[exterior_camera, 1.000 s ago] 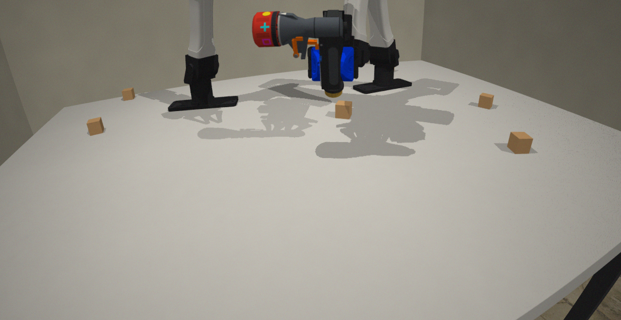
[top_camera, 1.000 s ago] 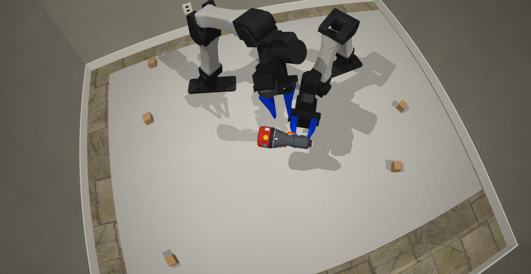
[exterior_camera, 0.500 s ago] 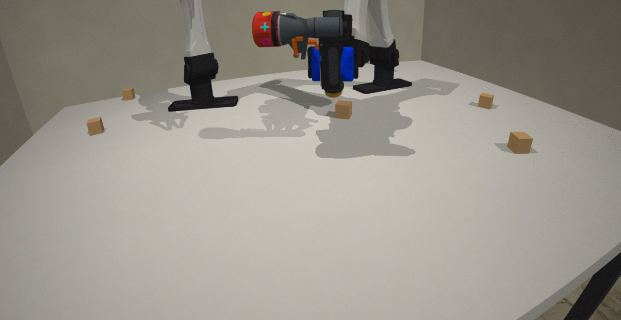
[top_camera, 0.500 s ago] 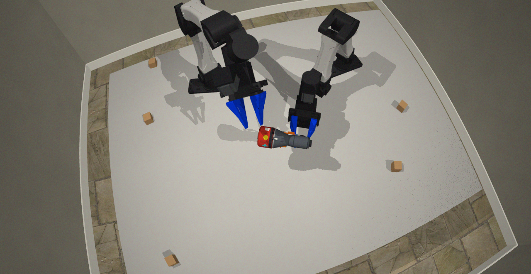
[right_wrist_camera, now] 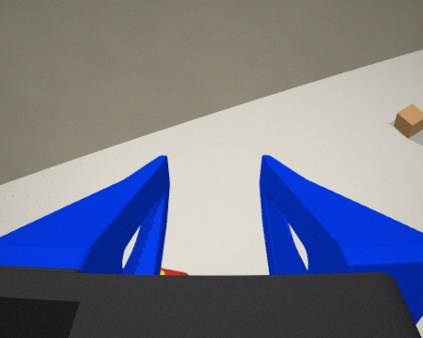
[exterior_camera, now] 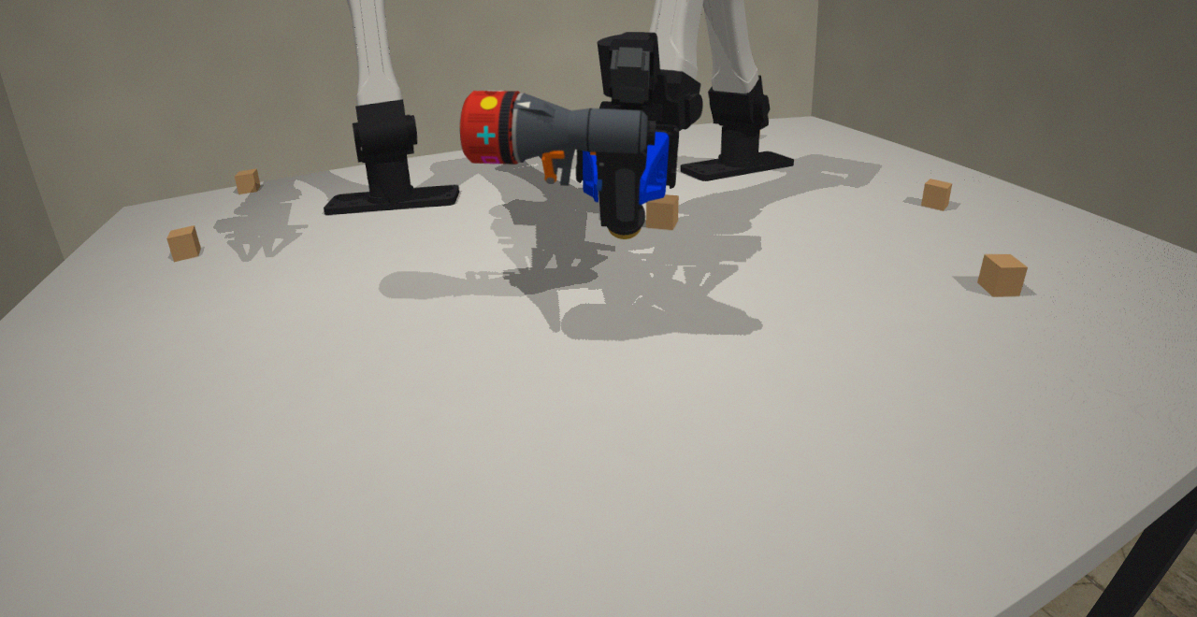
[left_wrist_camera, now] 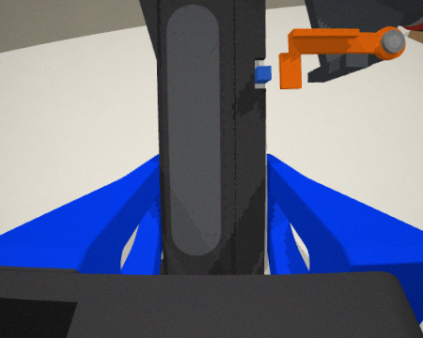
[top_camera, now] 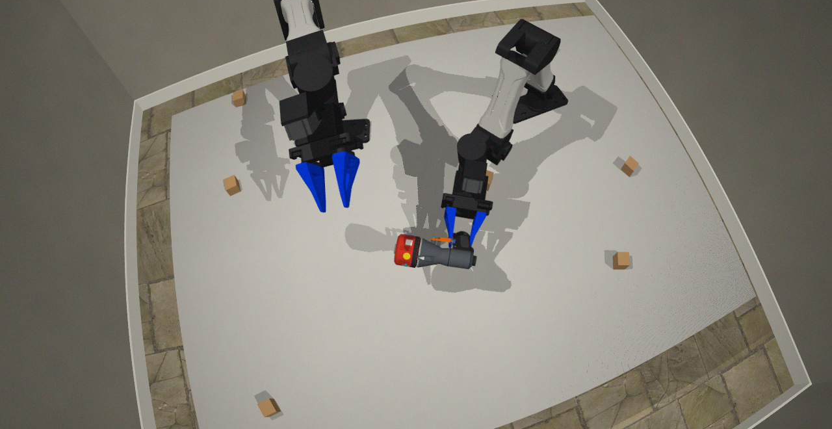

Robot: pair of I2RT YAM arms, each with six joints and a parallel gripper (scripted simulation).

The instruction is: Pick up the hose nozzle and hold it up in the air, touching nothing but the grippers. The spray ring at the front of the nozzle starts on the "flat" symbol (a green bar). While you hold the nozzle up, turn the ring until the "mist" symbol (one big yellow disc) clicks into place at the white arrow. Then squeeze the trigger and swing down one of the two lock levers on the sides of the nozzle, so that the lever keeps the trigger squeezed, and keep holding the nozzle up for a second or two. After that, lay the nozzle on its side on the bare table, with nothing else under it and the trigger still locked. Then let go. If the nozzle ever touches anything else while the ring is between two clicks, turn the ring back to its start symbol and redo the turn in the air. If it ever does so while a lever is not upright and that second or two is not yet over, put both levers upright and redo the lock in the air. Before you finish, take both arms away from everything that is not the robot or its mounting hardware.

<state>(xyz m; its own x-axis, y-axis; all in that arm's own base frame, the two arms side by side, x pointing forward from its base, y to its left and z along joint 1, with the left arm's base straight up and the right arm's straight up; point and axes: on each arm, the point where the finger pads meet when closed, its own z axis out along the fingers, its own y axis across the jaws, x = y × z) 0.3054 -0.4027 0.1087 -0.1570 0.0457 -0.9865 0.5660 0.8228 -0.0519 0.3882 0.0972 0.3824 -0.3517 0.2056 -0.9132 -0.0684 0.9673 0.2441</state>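
Observation:
Right now the red spray ring is 2 cm ahead of my left hand, 11 cm to the right of it and 7 cm above it. Round my left hand: trigger: 1 cm ahead, 2 cm to the right, 1 cm above.

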